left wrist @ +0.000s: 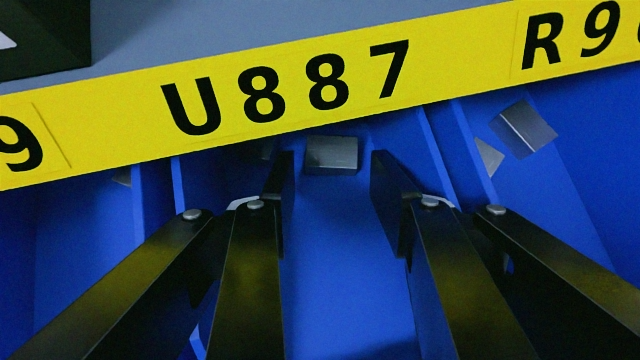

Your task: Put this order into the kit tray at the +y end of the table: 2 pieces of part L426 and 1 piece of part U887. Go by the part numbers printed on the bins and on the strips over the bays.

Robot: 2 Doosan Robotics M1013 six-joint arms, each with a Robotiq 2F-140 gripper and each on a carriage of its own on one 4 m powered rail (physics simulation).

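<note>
My left gripper [332, 172] is open and empty, its two black fingers reaching into the blue bin [345, 300] under the yellow strip marked U887 [290, 90]. A grey metal block [331, 154] lies towards the back of that bin, a little beyond the fingertips and in line with the gap between them. A second, darker block [261, 149] lies in shadow to its left, partly hidden by the strip and the left finger. The right gripper, part L426 and the kit tray do not show in this view.
The neighbouring bin on the right, under a strip starting R9, holds two grey blocks [524, 129] [488, 157]. The bin on the left holds a partly hidden block [122, 177]. Blue bin walls stand close on both sides of the fingers. A dark box [55, 40] stands above the strip at the upper left.
</note>
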